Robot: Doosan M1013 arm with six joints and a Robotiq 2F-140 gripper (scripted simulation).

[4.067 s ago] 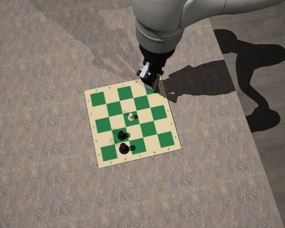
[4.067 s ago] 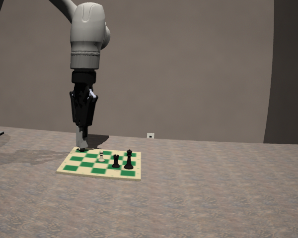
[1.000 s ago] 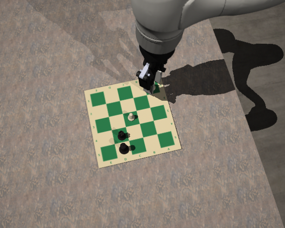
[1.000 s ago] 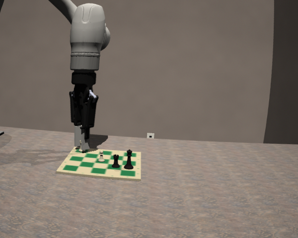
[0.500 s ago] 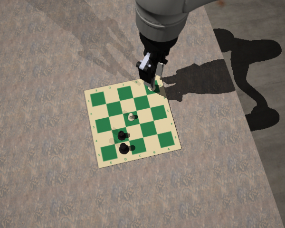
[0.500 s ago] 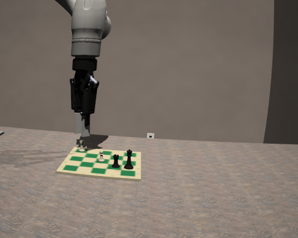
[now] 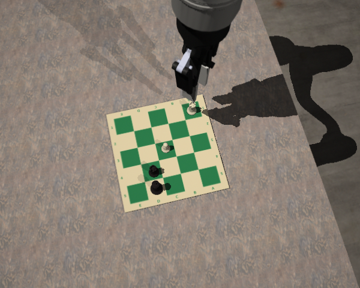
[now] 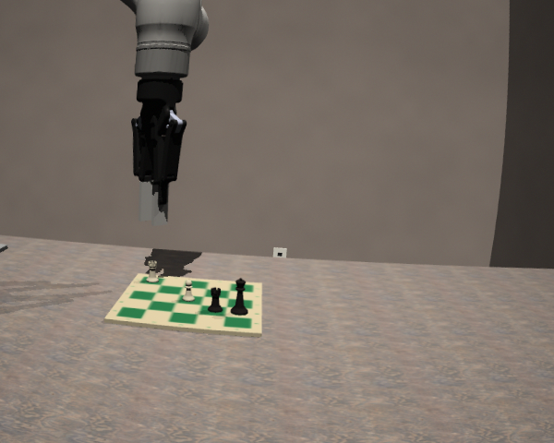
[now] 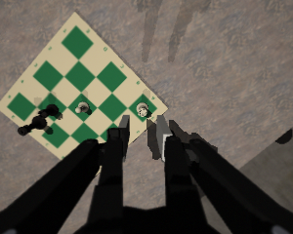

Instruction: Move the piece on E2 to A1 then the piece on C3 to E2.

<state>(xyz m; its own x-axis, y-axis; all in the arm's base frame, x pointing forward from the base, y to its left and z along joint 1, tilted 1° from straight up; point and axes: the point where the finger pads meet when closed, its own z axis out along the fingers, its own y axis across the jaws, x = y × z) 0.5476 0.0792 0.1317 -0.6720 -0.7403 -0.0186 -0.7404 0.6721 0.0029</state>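
My hand is 80 mm short of the white pawn, 70 mm to the left of it and 120 mm above it. Also, from my hand: black queen 160 mm ahead, 110 mm to the right, 110 mm below; then white piece 120 mm below; then chessboard 80 mm ahead, 70 mm to the right, 140 mm below.
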